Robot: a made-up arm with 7 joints.
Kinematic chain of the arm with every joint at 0, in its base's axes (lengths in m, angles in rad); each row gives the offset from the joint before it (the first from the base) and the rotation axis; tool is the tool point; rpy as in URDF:
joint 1: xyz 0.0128 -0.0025 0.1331 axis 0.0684 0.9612 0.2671
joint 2: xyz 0.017 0 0.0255 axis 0.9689 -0.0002 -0.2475
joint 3: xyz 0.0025 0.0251 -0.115 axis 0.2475 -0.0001 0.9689
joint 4: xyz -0.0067 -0.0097 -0.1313 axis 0.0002 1 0
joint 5: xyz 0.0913 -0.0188 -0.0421 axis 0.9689 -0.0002 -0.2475
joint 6: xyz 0.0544 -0.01 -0.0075 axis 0.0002 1 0
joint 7: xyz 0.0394 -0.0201 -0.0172 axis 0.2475 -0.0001 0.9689
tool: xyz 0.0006 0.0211 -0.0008 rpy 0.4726 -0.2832 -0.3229
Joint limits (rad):
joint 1: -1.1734..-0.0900
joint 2: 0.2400..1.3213
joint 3: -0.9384..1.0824
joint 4: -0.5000..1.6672
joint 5: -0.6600..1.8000
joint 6: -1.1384..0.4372
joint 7: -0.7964..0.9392
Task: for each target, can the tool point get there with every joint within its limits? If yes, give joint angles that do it. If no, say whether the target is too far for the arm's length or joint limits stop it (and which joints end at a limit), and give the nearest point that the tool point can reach.
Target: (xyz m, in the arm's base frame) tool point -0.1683 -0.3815 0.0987
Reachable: no: joint limits stop it (at a limit: joint 1, joint 2, joint 3, joint 4, joint 6, joint 7) | nearest point 0.0674 -0.1392 -0.0363 | short by 0.364 m
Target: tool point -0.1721 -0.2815 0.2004
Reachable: no: joint limits stop it (at a limit: joint 1, joint 2, joint 3, joint 4, joint 7) | nearest point 0.1332 -0.1599 0.1161 | short by 0.339 m
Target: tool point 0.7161 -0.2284 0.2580
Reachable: no: too far | nearest point 0.4069 -0.0731 0.1357 | short by 0.367 m
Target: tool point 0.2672 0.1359 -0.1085
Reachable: yes | joints -0.2534 0.7267 -0.2206 0.1763 0.0576 0.2119 -0.3263
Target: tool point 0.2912 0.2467 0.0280
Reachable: yes | joints -0.4943 1.1187 -0.1774 0.6304 -0.0744 -0.8950 0.3023
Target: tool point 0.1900 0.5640 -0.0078
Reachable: no: too far | nearest point 0.1454 0.4288 0.0332 | short by 0.148 m
